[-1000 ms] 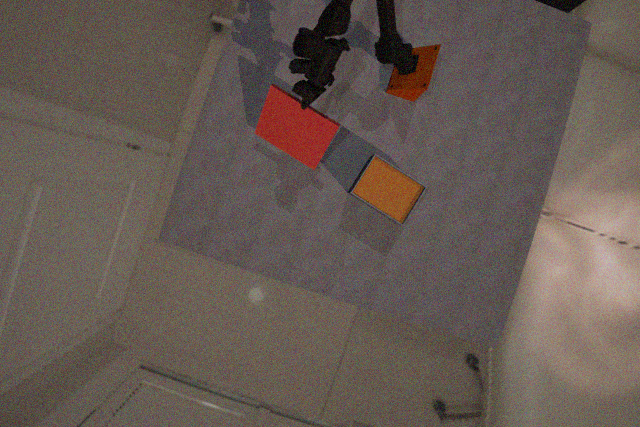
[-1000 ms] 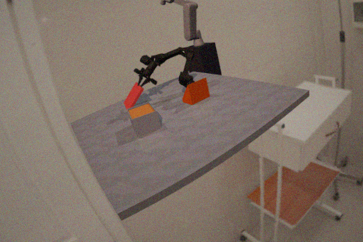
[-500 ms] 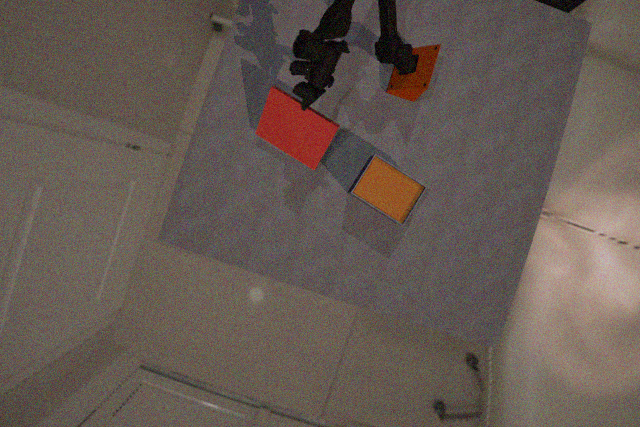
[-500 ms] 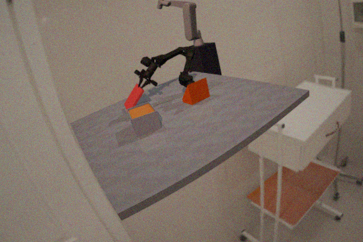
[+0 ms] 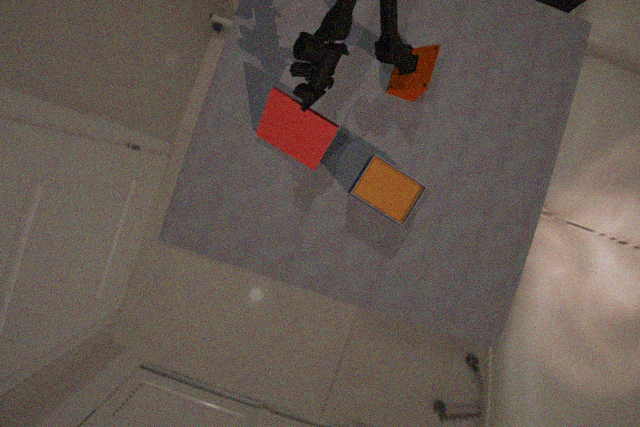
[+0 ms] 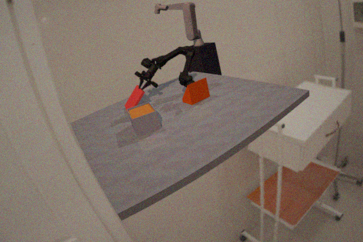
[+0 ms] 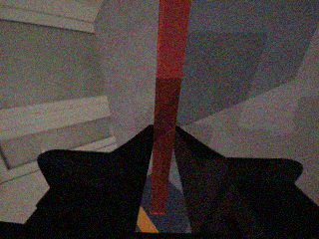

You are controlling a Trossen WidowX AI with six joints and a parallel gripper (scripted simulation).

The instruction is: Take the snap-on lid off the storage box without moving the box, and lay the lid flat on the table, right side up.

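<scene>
My gripper tip is now 6 cm short of the red lid, 2 cm to the left of it and 5 cm above it. The rest, counted from my gripper tip: grey storage box 18 cm ahead, 32 cm to the left, 8 cm below.
</scene>
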